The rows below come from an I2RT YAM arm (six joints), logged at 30 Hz.
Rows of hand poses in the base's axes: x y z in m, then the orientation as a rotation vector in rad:
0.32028, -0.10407, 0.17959, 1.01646, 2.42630, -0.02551
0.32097, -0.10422, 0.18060, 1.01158, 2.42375, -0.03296
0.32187, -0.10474, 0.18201, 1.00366, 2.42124, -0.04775
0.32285, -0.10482, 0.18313, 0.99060, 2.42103, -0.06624
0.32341, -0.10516, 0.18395, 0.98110, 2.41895, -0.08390
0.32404, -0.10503, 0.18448, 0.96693, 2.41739, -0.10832
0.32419, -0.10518, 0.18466, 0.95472, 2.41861, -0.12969
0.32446, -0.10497, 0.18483, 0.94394, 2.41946, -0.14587
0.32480, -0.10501, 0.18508, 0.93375, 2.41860, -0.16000
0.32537, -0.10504, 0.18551, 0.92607, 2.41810, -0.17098
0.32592, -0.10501, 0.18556, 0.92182, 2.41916, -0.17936
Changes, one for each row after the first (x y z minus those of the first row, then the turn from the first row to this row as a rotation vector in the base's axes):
0.00069, -0.00015, 0.00101, -0.00713, -0.00151, 0.00115
0.00159, -0.00067, 0.00242, -0.01997, -0.00169, 0.00296
0.00257, -0.00075, 0.00354, -0.03611, -0.00010, 0.00809
0.00313, -0.00109, 0.00436, -0.05115, 0.00072, 0.01054
0.00376, -0.00096, 0.00489, -0.07185, 0.00293, 0.01496
0.00391, -0.00111, 0.00507, -0.08905, 0.00738, 0.01940
0.00418, -0.00090, 0.00524, -0.10254, 0.01041, 0.02377
0.00452, -0.00094, 0.00549, -0.11506, 0.01154, 0.02768
0.00509, -0.00097, 0.00592, -0.12464, 0.01268, 0.03061
0.00564, -0.00094, 0.00597, -0.13098, 0.01527, 0.03215

